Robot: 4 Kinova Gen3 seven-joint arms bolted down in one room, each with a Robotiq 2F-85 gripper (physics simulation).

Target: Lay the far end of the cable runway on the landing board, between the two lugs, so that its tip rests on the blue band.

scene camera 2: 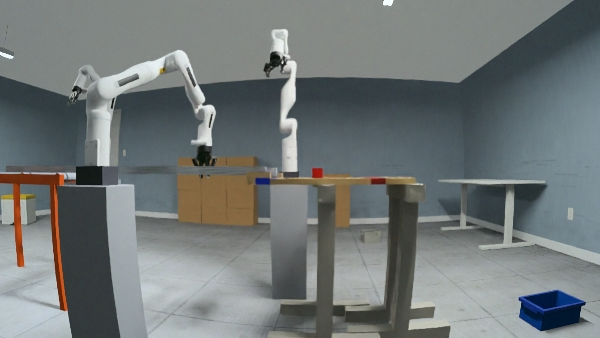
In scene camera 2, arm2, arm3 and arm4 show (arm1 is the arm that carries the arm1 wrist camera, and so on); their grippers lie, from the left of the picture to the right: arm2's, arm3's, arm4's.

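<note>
The cable runway (150, 170) is a long grey strip, roughly level, passing behind the front left arm's base. Its right end is at the left end of the wooden landing board (345, 181); whether it touches cannot be told. The blue band (262, 181) is on the board's left end. A small pale block (274, 172), perhaps a lug, stands near it; the second lug cannot be made out. Arm3's gripper (204, 175) points down, shut on the runway. Arm2's gripper (72, 102) is far left, apparently open. Arm4's gripper (275, 72) is open, high above the board. Arm1 does not show.
A red cube (317, 173) and a red band (378, 181) are on the board. An orange trestle (56, 225) stands below the runway's left part. Grey pedestals (122, 260) (289, 240) carry arms. Brown cabinets (215, 200), a white table (509, 215) and a blue bin (550, 312) stand around.
</note>
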